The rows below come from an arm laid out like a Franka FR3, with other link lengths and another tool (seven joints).
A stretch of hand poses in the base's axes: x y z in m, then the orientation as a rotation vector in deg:
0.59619 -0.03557 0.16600 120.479 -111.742 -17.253
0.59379 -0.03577 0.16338 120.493 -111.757 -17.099
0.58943 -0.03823 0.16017 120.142 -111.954 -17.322
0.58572 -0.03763 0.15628 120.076 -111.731 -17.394
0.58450 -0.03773 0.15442 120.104 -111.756 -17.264
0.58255 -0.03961 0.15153 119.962 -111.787 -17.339
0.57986 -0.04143 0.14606 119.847 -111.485 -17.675
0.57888 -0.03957 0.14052 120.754 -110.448 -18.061
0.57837 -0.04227 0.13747 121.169 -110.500 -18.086
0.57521 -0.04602 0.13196 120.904 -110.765 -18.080
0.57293 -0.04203 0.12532 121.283 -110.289 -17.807
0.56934 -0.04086 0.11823 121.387 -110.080 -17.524
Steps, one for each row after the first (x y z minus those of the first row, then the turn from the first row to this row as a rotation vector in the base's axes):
-0.00240 -0.00020 -0.00262 -0.068 -0.082 0.012
-0.00676 -0.00266 -0.00583 -0.076 0.098 -0.258
-0.01047 -0.00206 -0.00972 -0.160 0.276 -0.166
-0.01169 -0.00216 -0.01158 -0.204 0.193 -0.156
-0.01364 -0.00404 -0.01447 -0.233 0.284 -0.237
-0.01633 -0.00586 -0.01994 -0.234 0.642 -0.146
-0.01731 -0.00400 -0.02548 0.103 0.858 0.757
-0.01782 -0.00670 -0.02853 0.374 0.625 0.886
-0.02098 -0.01045 -0.03404 0.317 0.628 0.634
-0.02326 -0.00646 -0.04068 0.212 0.551 1.078
-0.02685 -0.00529 -0.04777 0.043 0.478 1.264

